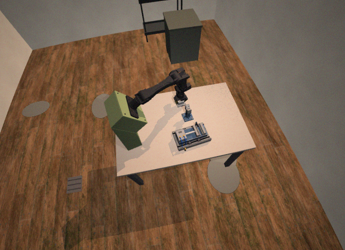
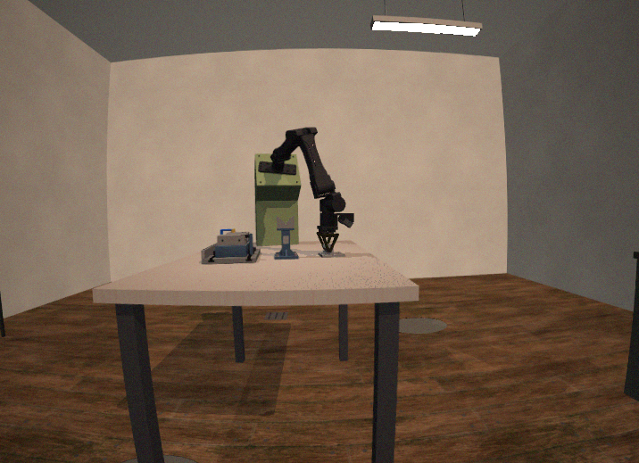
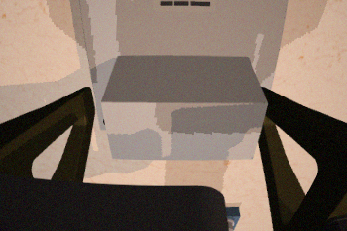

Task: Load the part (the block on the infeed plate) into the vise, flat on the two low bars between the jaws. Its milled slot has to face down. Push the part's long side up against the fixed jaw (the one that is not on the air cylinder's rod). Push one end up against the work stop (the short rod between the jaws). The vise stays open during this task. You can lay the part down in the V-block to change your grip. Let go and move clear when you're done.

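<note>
My gripper is now right at the part. Round my hand: vise (1 cm ahead, 37 cm to the right, 1 cm above); then flat infeed plate (2 cm to the left, 2 cm below); then dark work stop rod (7 cm ahead, 31 cm to the right, 6 cm above).
</note>
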